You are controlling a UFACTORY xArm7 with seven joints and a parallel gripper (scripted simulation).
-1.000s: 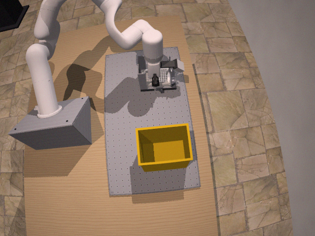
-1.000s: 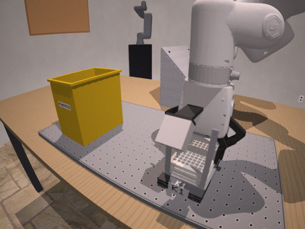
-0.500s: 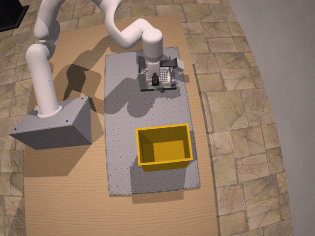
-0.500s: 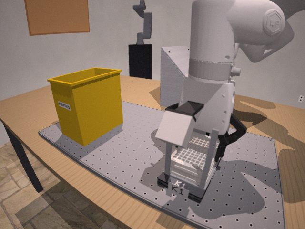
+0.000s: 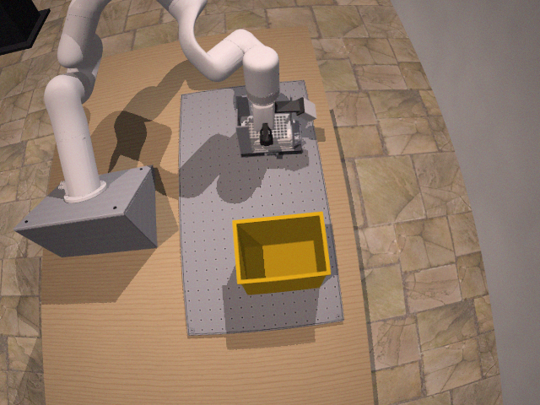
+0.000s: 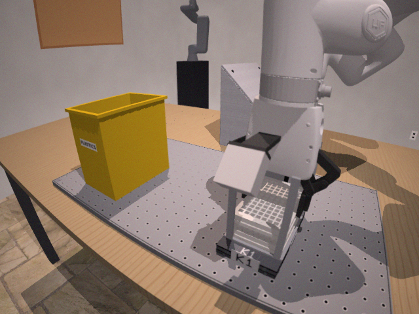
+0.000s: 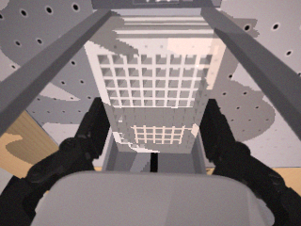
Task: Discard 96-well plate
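Right now my hand is 34 cm to the left of the yellow plastics bin W1, 4 cm short of it and 2 cm below it.
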